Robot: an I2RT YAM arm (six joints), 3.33 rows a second.
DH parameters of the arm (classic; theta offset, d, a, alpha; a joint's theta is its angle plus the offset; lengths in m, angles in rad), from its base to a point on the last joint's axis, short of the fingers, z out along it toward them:
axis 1: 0 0.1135 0.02 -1.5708
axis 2: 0 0 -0.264 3.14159
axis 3: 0.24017 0 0.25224 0
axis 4: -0.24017 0 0.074 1.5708
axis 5: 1.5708 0 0 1.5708
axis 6: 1.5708 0.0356 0 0
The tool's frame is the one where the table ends.
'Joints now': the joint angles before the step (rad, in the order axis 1, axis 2, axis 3, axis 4, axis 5, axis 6). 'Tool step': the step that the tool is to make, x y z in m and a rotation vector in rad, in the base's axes. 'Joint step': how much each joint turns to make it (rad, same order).
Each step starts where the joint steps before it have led.
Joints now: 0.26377, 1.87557, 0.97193, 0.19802, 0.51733, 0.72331
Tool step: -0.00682, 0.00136, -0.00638, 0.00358, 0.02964, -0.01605
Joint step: 0.00927, -0.00234, -0.01953, -0.02502, 0.01140, 0.02917
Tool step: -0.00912, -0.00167, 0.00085, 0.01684, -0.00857, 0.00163
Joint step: 0.00154, -0.03255, -0.04277, 0.01715, -0.00948, 0.01174
